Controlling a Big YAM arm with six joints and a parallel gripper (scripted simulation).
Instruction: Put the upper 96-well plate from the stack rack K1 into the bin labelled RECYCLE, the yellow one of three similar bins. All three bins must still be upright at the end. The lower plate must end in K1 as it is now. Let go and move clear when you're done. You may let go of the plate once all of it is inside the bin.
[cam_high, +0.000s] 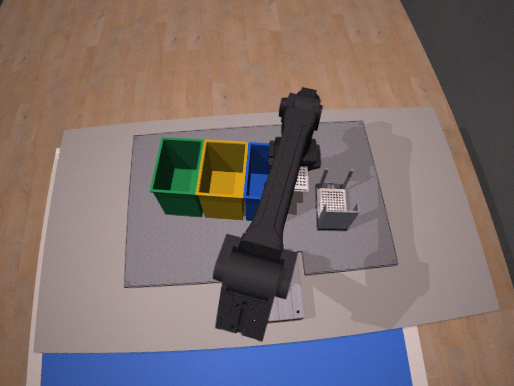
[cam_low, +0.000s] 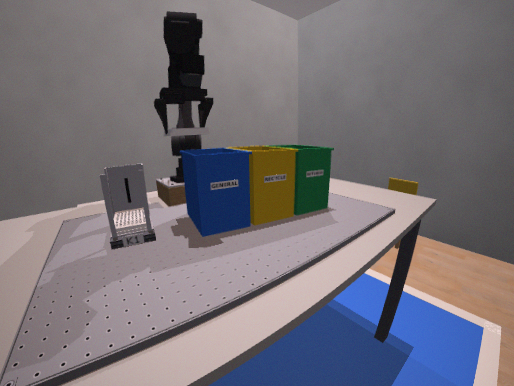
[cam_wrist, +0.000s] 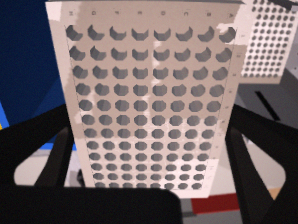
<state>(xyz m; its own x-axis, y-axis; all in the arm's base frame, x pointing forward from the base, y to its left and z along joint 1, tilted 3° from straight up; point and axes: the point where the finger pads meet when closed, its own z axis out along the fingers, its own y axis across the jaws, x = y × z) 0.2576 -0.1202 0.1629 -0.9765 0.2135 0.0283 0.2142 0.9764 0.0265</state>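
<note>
My hand is 18 cm to the right of the yellow recycle bin, 14 cm above it and 6 cm short of it. From my hand the other things lie so: blue general bin 14 cm below, 6 cm to the left, 3 cm ahead; 96-well plate right at my hand; green bin 31 cm to the left, 14 cm below, 9 cm ahead.
</note>
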